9 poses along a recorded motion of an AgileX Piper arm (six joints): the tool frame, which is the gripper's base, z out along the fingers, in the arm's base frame.
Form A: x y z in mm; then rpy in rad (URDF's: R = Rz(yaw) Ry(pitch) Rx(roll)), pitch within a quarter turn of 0, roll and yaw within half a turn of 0.
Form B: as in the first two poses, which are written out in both.
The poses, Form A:
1: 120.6, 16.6, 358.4, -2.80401, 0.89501, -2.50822
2: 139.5, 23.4, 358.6, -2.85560, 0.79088, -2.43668
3: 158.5, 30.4, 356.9, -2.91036, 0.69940, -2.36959
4: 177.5, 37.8, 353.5, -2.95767, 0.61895, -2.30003
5: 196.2, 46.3, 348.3, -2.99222, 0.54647, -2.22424
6: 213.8, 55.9, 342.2, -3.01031, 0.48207, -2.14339
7: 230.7, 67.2, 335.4, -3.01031, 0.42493, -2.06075
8: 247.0, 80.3, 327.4, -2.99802, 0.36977, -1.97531
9: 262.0, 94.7, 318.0, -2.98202, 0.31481, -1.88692
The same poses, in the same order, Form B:
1: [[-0.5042, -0.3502, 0.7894, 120.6], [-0.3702, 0.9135, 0.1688, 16.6], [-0.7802, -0.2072, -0.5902, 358.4], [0, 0, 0, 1]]
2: [[-0.5356, -0.4689, 0.7023, 139.5], [-0.4557, 0.8607, 0.2271, 23.4], [-0.7110, -0.1984, -0.6747, 358.6], [0, 0, 0, 1]]
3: [[-0.5483, -0.5733, 0.6089, 158.5], [-0.5338, 0.8004, 0.2729, 30.4], [-0.6438, -0.1754, -0.7449, 356.9], [0, 0, 0, 1]]
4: [[-0.5427, -0.6624, 0.5164, 177.5], [-0.6074, 0.7342, 0.3035, 37.8], [-0.5802, -0.1490, -0.8008, 353.5], [0, 0, 0, 1]]
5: [[-0.5194, -0.7381, 0.4306, 196.2], [-0.6784, 0.6626, 0.3176, 46.3], [-0.5197, -0.1271, -0.8449, 348.3], [0, 0, 0, 1]]
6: [[-0.4801, -0.8004, 0.3591, 213.8], [-0.7447, 0.5882, 0.3154, 55.9], [-0.4636, -0.1160, -0.8784, 342.2], [0, 0, 0, 1]]
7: [[-0.4287, -0.8494, 0.3078, 230.7], [-0.8039, 0.5142, 0.2990, 67.2], [-0.4123, -0.1193, -0.9032, 335.4], [0, 0, 0, 1]]
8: [[-0.3670, -0.8895, 0.2723, 247.0], [-0.8572, 0.4371, 0.2725, 80.3], [-0.3614, -0.1334, -0.9228, 327.4], [0, 0, 0, 1]]
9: [[-0.2956, -0.9231, 0.2461, 262.0], [-0.9037, 0.3537, 0.2412, 94.7], [-0.3096, -0.1511, -0.9388, 318.0], [0, 0, 0, 1]]
